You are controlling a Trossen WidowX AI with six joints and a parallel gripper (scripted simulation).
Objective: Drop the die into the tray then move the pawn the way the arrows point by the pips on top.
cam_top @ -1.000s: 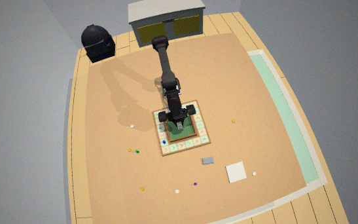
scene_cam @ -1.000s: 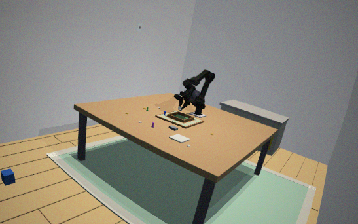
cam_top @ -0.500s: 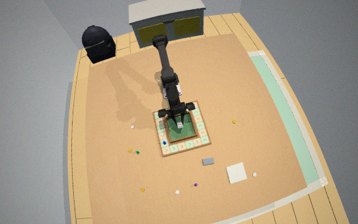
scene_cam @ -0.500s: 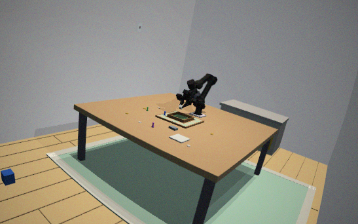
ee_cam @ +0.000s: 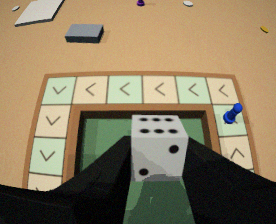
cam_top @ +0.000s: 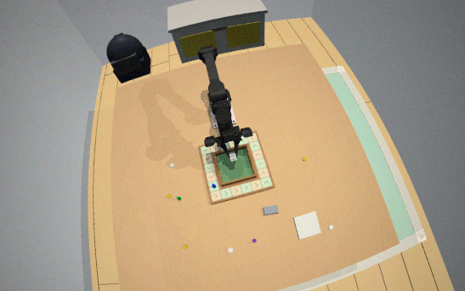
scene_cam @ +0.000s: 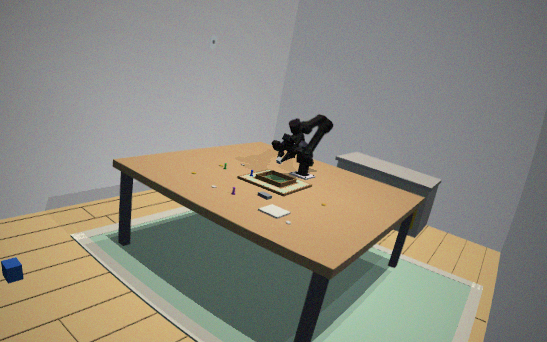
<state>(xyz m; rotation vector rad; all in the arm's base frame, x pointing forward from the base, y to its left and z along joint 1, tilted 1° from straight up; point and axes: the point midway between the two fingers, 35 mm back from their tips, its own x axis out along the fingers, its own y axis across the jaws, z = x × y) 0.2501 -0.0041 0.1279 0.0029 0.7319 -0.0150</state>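
My gripper tip is right at the white die. Also, from my gripper tip: green dice tray: 11 cm below; grey block: 23 cm ahead, 10 cm to the left, 11 cm below; blue pawn: 7 cm ahead, 11 cm to the right, 9 cm below.
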